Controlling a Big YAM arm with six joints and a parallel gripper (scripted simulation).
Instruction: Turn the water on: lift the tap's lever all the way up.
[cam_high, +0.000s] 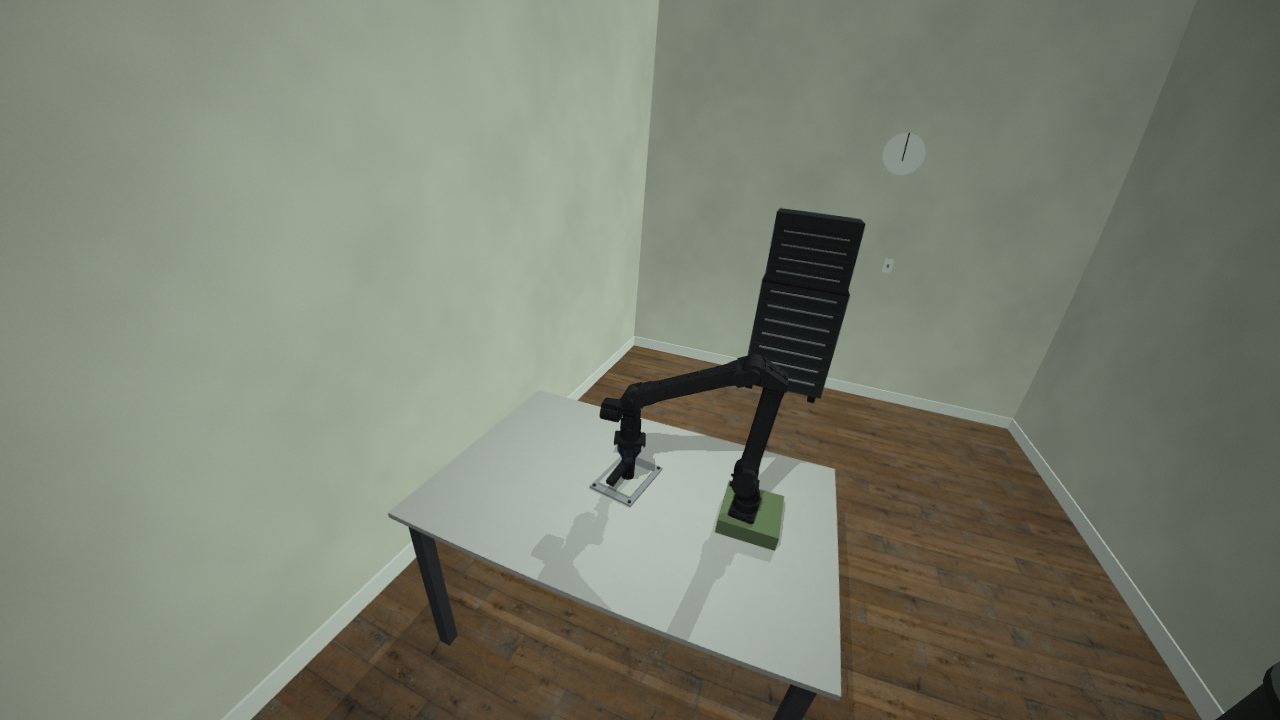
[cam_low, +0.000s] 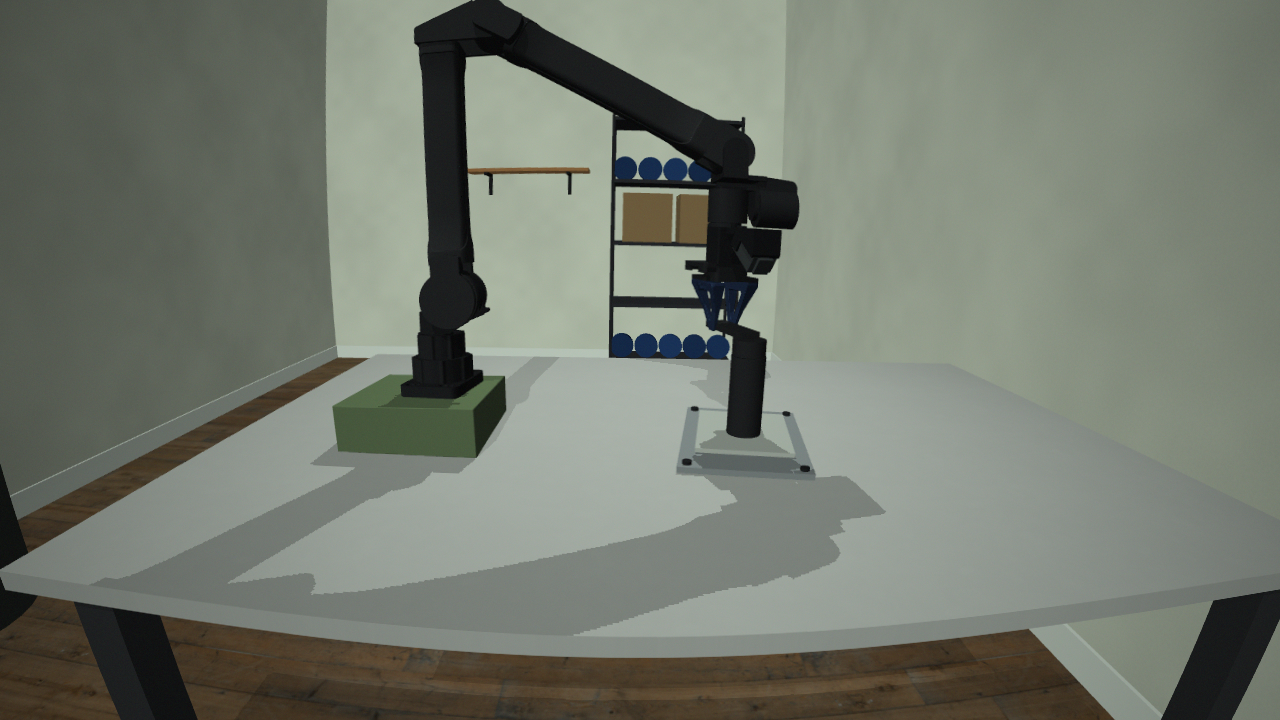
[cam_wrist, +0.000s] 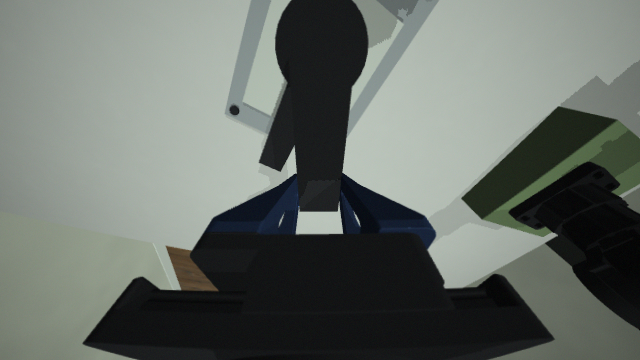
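My gripper is now 6 cm above the tap, 5 cm to the left of it and 2 cm short of it. Also, from my hand: black lever (3 cm to the right, 1 cm ahead).
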